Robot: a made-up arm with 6 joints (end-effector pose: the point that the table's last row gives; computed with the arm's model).
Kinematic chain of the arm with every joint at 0, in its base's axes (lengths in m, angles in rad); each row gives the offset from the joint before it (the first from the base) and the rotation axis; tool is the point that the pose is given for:
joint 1: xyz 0 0 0.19 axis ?
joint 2: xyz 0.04 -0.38 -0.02 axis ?
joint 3: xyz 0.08 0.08 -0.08 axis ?
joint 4: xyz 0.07 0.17 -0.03 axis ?
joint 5: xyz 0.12 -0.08 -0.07 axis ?
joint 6: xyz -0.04 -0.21 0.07 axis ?
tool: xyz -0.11 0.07 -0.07
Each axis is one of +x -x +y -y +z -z.
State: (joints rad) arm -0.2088 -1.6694 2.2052 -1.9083 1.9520 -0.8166
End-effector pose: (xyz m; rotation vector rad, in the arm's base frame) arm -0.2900 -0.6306 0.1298 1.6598 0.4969 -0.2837
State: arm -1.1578 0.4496 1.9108 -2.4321 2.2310 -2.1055
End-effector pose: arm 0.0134 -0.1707 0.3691 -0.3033 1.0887 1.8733
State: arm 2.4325 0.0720 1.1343 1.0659 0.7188 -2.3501
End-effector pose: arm 0.3852 0.3163 0.4839 0.5504 0.8245 -0.3060
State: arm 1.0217 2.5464 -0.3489 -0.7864 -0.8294 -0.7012
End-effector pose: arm -0.0527 -0.3335 0.5283 -0.9410 -1.1246 -1.7613
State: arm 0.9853 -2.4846 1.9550 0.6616 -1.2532 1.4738
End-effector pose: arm -0.3476 0.0451 0.4737 0.9146 -0.0358 0.0043
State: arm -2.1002 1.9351 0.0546 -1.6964 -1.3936 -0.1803
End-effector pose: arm 0.0205 0.2099 -0.3901 0.6477 0.5223 0.2283
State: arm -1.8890 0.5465 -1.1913 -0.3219 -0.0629 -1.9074
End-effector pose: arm 0.2372 0.2197 -0.2137 -2.0852 -1.4510 0.3736
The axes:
joint 1: -x
joint 2: -z
joint 3: -y
joint 4: +x
joint 5: +y
joint 6: -x

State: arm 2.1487 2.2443 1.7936 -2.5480 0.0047 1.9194
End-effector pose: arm 0.5508 0.2413 0.7590 -2.1261 -1.0877 1.5422
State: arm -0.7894 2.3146 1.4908 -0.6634 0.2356 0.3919
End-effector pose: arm 0.0511 -0.2382 -0.1275 -1.5846 1.1801 -1.9071
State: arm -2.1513 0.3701 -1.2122 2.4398 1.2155 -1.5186
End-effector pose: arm 0.0973 0.3889 0.3991 0.2865 -0.2881 -0.0507
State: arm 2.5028 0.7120 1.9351 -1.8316 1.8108 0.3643
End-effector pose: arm 0.1666 -0.0084 0.1531 -0.7486 -2.3567 -0.9263
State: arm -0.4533 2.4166 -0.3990 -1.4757 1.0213 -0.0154
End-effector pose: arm 0.0368 -0.7045 -0.1148 -0.6696 -2.6907 1.2706
